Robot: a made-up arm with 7 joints. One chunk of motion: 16 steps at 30 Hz.
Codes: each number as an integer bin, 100 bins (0 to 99) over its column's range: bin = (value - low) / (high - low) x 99, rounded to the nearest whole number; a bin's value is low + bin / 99 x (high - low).
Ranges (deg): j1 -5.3..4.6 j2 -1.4..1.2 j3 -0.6..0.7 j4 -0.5..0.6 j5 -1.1..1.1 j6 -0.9..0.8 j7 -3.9..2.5
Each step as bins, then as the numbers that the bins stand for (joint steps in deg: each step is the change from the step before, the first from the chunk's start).
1 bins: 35 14 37 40 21 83 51
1 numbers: -1.800 -1.032 -0.114 -0.056 -0.633 0.525 -0.603
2 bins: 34 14 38 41 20 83 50
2 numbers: -1.900 -1.032 -0.101 -0.044 -0.656 0.525 -0.668
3 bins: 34 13 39 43 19 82 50
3 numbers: -1.900 -1.059 -0.088 -0.022 -0.678 0.508 -0.668
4 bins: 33 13 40 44 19 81 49
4 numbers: -2.000 -1.059 -0.075 -0.011 -0.678 0.491 -0.732
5 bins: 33 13 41 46 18 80 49
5 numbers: -2.000 -1.059 -0.062 0.011 -0.700 0.474 -0.732
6 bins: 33 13 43 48 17 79 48
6 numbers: -2.000 -1.059 -0.035 0.033 -0.722 0.457 -0.797
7 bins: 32 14 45 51 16 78 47
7 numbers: -2.100 -1.032 -0.009 0.067 -0.744 0.439 -0.862
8 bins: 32 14 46 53 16 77 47
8 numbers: -2.100 -1.032 0.004 0.089 -0.744 0.422 -0.862
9 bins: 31 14 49 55 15 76 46
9 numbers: -2.200 -1.032 0.043 0.111 -0.767 0.405 -0.926
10 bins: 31 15 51 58 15 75 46
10 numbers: -2.200 -1.006 0.070 0.144 -0.767 0.388 -0.926
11 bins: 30 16 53 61 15 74 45
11 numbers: -2.300 -0.980 0.096 0.178 -0.767 0.371 -0.991
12 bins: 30 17 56 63 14 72 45
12 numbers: -2.300 -0.954 0.135 0.200 -0.789 0.336 -0.991
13 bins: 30 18 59 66 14 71 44
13 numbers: -2.300 -0.927 0.175 0.233 -0.789 0.319 -1.056
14 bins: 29 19 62 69 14 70 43
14 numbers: -2.400 -0.901 0.214 0.267 -0.789 0.302 -1.120
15 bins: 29 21 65 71 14 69 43
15 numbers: -2.400 -0.848 0.254 0.289 -0.789 0.285 -1.120
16 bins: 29 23 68 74 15 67 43
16 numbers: -2.400 -0.796 0.293 0.322 -0.767 0.251 -1.120
